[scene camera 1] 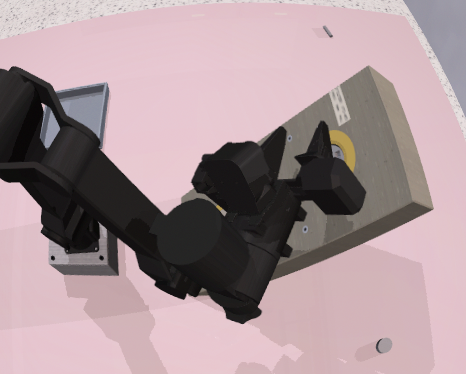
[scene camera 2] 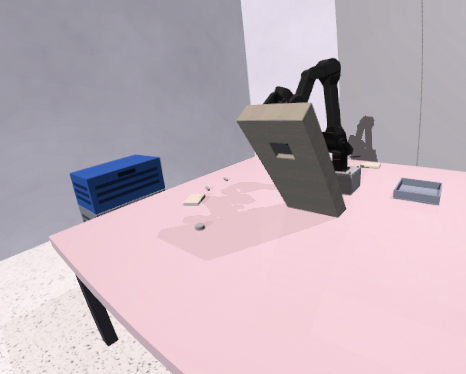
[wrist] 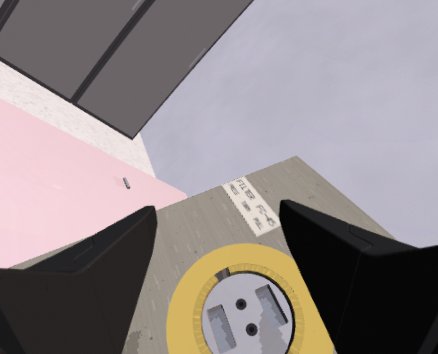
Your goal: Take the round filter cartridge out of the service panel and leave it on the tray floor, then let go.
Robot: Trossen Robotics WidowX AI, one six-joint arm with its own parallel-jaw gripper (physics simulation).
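The round filter cartridge (scene camera 1: 337,152) (wrist: 237,320) is a pale grey disc with two slots and two dark holes. It sits inside a yellow ring in the tilted service panel (scene camera 1: 380,145) (scene camera 2: 295,180) (wrist: 320,205). My gripper (scene camera 1: 304,126) (wrist: 218,211) is open and empty, its fingers spread in front of the panel. In the wrist view the cartridge shows low between the fingers, and its lower edge is cut off. The blue-grey tray (scene camera 1: 104,117) (scene camera 2: 417,199) stands on the table near the arm's base, partly hidden by the arm in scene camera 1.
The panel's label (scene camera 1: 339,105) (wrist: 251,206) is beside the ring. A small grey pin (scene camera 1: 327,31) (wrist: 126,183) and a grey disc (scene camera 1: 384,345) (scene camera 2: 200,227) lie on the pink table (scene camera 2: 300,300). A cream block (scene camera 2: 194,199) lies behind the panel. A blue box (scene camera 2: 120,180) stands beyond the table.
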